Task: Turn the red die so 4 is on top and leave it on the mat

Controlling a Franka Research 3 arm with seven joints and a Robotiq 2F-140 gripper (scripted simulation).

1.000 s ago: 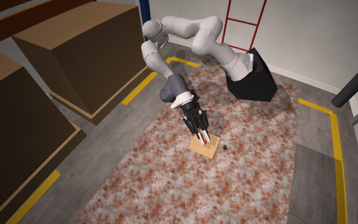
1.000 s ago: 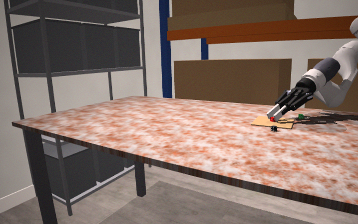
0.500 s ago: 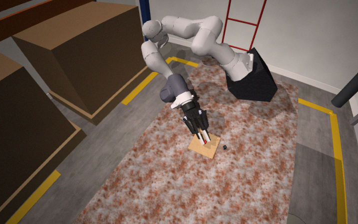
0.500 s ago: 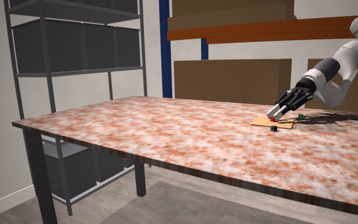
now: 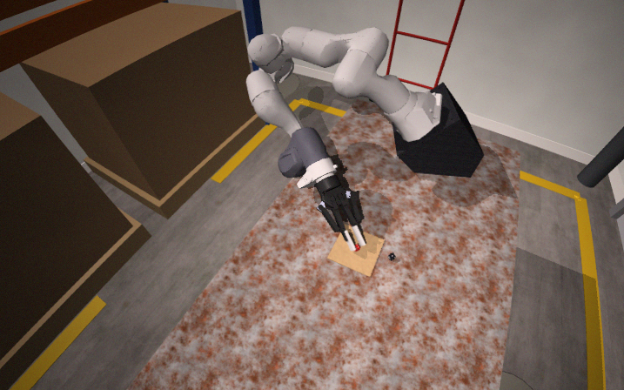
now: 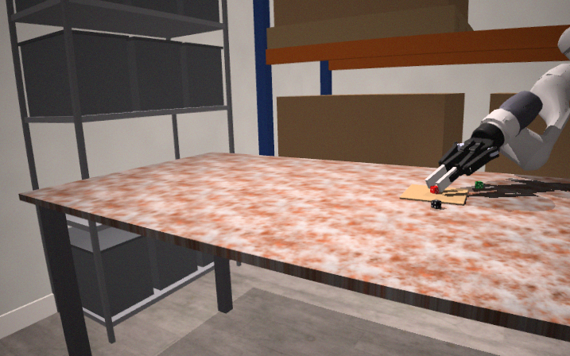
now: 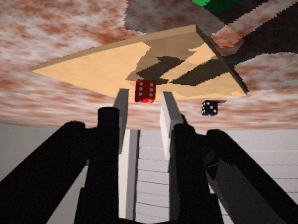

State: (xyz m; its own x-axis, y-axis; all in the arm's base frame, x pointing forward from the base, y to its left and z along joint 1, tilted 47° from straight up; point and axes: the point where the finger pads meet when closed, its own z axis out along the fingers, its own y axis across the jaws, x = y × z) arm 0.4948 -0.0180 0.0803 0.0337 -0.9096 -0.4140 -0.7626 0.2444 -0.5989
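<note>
Right now my hand is 10 mm short of the red die, 20 mm to the right of it and 30 mm above it. From my hand the other things lie so: green die 80 mm behind, 90 mm to the right, 30 mm below; then tan mat 10 mm ahead, 20 mm to the left, 40 mm below; then black die 130 mm to the left, 30 mm below.
</note>
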